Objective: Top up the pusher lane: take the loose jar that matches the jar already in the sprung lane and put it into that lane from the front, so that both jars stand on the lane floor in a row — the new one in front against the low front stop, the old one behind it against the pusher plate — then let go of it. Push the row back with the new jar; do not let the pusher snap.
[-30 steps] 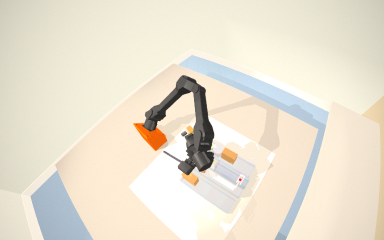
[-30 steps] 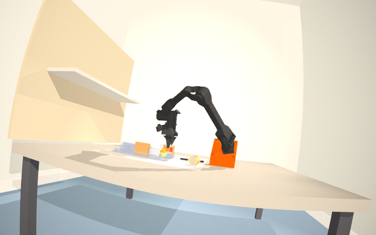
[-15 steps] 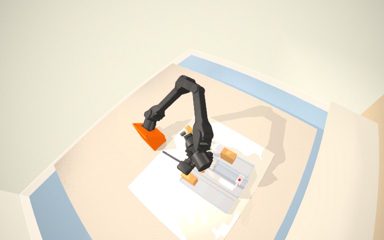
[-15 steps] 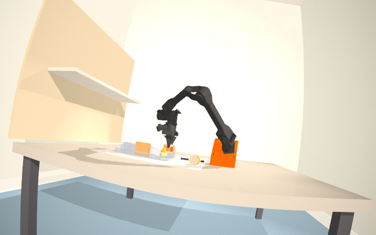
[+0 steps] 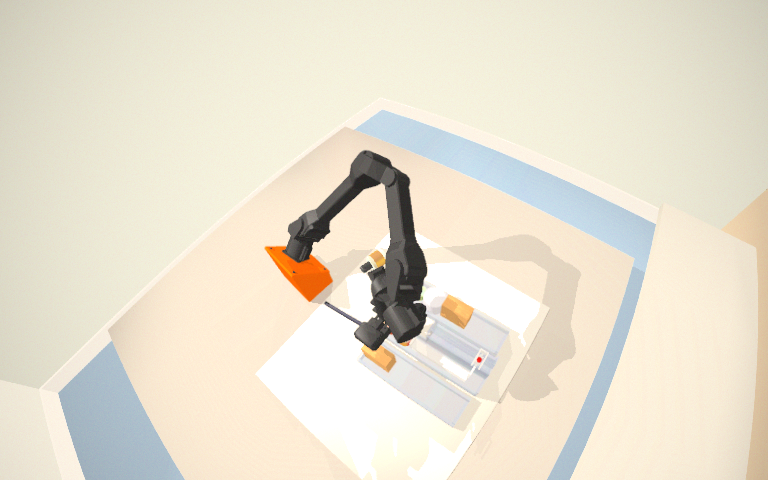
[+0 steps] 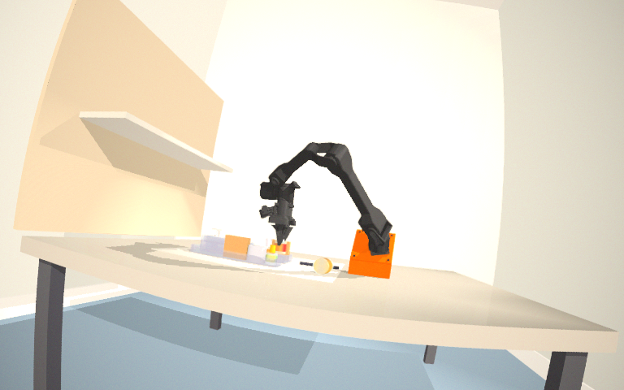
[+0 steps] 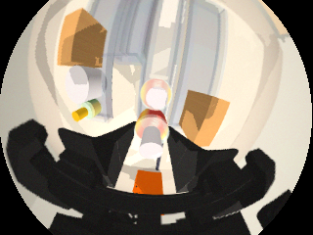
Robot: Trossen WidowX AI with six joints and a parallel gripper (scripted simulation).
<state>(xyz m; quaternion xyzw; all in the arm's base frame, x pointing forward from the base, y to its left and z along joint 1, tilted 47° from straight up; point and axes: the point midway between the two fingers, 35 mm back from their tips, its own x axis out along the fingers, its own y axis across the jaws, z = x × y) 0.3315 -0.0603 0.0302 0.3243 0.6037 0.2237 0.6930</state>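
Now: gripper tip 14 cm past the dark rod, 3 cm to the left of it and 5 cm above it.
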